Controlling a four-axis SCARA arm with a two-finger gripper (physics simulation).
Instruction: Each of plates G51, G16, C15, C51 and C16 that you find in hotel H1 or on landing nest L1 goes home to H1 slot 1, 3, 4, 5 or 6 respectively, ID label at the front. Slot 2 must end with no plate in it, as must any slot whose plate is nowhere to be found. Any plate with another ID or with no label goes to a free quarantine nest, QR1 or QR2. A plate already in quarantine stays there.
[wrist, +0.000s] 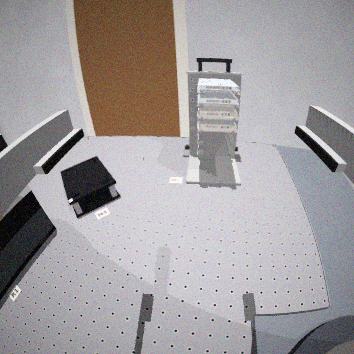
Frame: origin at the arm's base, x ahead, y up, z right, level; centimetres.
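Seen in the pictures: gripper, fingertip midpoint: (188, 111).
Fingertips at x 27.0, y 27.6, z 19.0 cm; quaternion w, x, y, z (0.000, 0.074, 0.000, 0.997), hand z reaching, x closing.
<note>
Pixels of each thing's middle, then the offset from my fingertips to it.
- Hotel H1, body centre: (212, 115) dz +36.0, dx -0.8, dy -11.6 cm
- top plate, body centre: (216, 84) dz +33.1, dx -1.6, dy -3.1 cm
- second plate, body centre: (215, 95) dz +33.1, dx -1.6, dy -5.9 cm
- third plate, body centre: (215, 107) dz +33.1, dx -1.6, dy -8.7 cm
- fourth plate, body centre: (215, 118) dz +33.1, dx -1.6, dy -11.5 cm
- black nest, body centre: (86, 181) dz +19.0, dx +30.0, dy -23.5 cm
- N6 tag, body centre: (102, 212) dz +12.1, dx +22.0, dy -26.3 cm
- R1 tag, body centre: (14, 292) dz -13.9, dx +32.0, dy -26.3 cm
Hotel H1 (192, 115) stands upright at the upper right of centre, front facing me. Several pale plates lie stacked in its upper part: a top plate (217, 84), a second plate (218, 98), a third plate (218, 113) and a fourth plate (218, 125). Their front edges carry small labels, too blurred to read surely. Below them the slots show no clear plate. My gripper (188, 111) is open and empty, its wide fingers at the left and right edges, well in front of the hotel. Nest L1 and nests QR1 and QR2 do not show.
A black nest (89, 175) with an N6 tag (102, 213) stands left of the hotel. A dark device front (25, 240) with an R1 tag (15, 292) is at the left edge. A brown door (127, 65) is behind. A dark round shape (330, 337) shows at bottom right.
</note>
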